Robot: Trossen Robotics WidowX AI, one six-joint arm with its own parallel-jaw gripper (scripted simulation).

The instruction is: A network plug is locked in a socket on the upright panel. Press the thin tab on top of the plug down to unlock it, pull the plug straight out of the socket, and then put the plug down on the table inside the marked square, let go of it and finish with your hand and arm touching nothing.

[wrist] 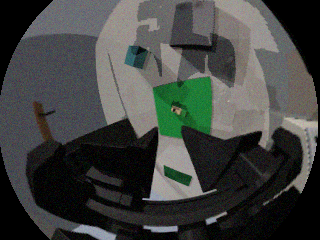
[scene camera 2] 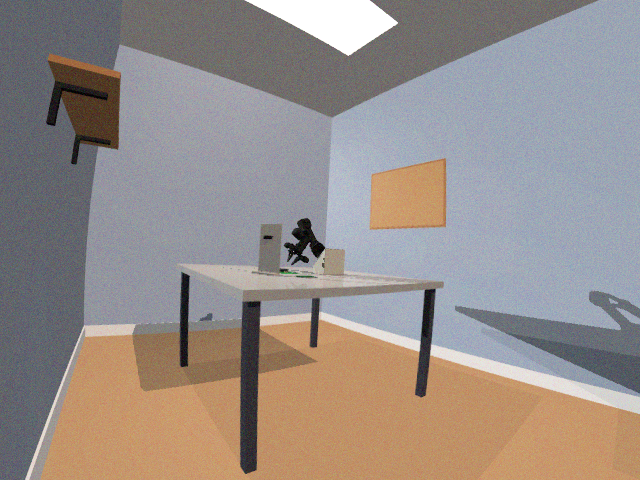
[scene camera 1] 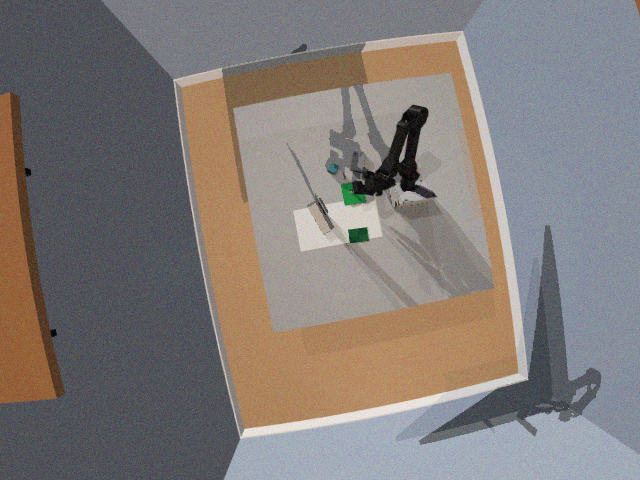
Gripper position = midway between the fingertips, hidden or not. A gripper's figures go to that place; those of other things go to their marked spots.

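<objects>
An upright grey panel [wrist: 121, 133] stands 28 cm from the lens. The marked spot on the panel and the one on a bright green marked square [wrist: 195, 95] are 25 cm apart, while the square is 14 cm from the lens and the gripper [wrist: 169, 129] is 10 cm from the lens.
</objects>
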